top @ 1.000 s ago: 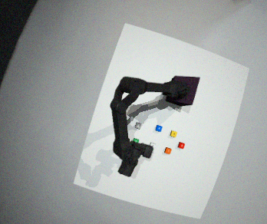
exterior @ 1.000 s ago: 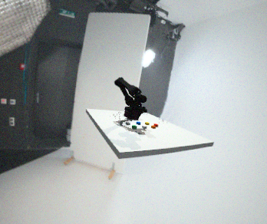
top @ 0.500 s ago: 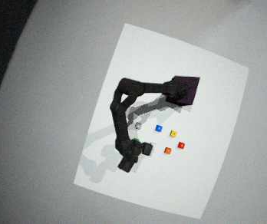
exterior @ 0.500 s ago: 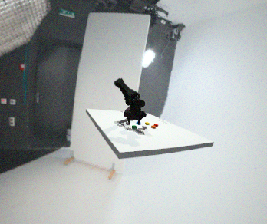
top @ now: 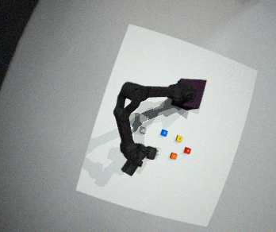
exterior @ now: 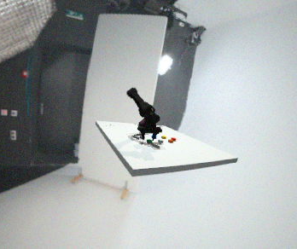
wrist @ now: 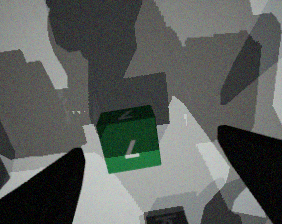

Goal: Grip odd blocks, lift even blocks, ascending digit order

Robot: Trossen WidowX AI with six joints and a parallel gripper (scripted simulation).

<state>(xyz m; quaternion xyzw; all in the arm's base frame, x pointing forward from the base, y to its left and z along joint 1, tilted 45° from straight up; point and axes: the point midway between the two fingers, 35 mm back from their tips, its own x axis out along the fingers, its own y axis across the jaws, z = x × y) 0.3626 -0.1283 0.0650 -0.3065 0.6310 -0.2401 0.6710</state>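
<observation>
My gripper tip is 10 mm to the right of the green block. Also, from my gripper tip: grey block: 90 mm behind, 10 mm to the right; then white block: 10 mm behind, 120 mm to the left; then blue block: 130 mm behind, 110 mm to the left.
</observation>
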